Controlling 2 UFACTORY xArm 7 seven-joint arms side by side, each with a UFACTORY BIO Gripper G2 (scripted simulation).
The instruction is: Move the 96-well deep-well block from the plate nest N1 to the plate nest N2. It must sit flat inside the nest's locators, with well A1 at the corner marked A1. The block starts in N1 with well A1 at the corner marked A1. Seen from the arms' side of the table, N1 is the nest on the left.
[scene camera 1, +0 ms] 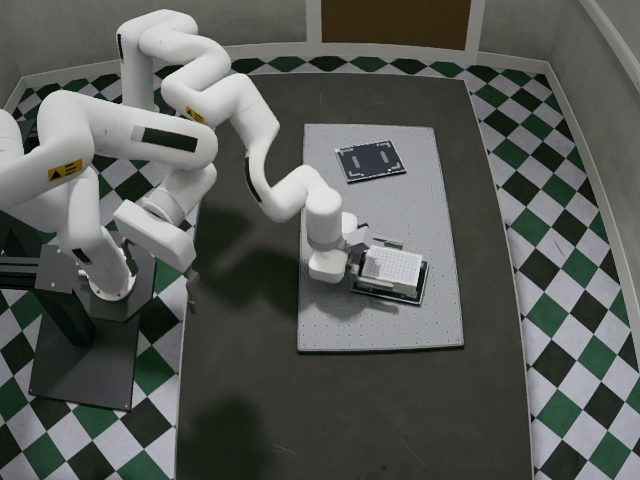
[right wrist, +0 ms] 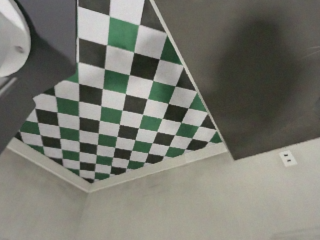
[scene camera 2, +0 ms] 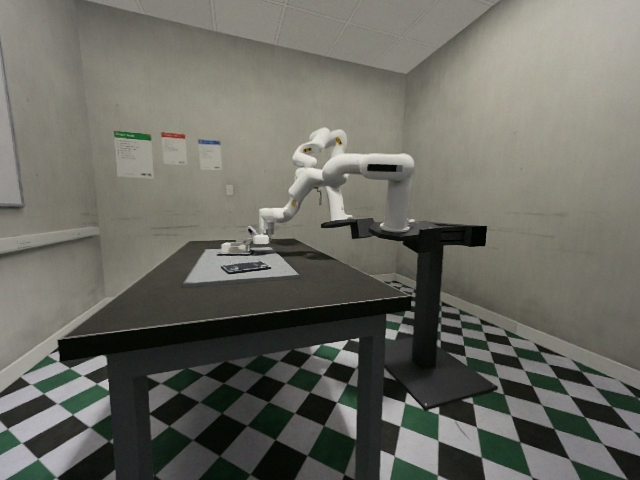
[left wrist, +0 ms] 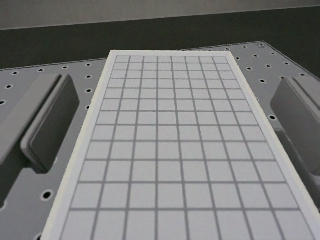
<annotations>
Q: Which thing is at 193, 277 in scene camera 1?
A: My right gripper.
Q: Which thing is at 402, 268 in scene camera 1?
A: A white deep-well block.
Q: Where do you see a white deep-well block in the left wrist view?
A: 171, 137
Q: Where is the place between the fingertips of my left gripper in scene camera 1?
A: At 398, 265
</annotations>
